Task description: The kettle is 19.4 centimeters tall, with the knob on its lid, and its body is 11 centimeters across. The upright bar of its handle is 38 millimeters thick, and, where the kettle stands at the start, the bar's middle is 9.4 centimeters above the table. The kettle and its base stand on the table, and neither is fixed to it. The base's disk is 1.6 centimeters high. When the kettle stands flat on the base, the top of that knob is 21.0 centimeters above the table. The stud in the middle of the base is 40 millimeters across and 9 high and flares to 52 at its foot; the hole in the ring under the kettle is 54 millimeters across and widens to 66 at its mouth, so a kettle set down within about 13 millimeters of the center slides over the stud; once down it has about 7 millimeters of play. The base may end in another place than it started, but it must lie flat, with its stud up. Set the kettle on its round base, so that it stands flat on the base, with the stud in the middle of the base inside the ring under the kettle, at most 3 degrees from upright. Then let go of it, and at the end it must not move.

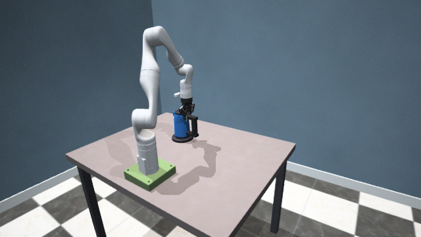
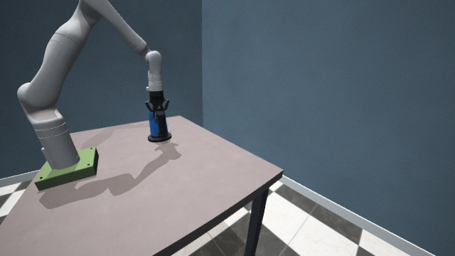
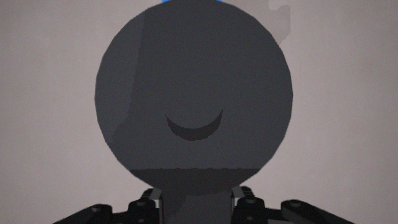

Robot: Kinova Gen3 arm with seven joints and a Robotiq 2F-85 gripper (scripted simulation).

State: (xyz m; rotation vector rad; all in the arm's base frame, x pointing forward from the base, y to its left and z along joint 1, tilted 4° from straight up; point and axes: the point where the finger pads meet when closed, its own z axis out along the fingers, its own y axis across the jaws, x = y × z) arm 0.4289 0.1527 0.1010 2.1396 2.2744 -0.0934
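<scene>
Now: hand 5 cm above the blue kettle and 2 cm to the right of it. Round my hand: round black base (16 cm below, 6 cm to the left).
</scene>
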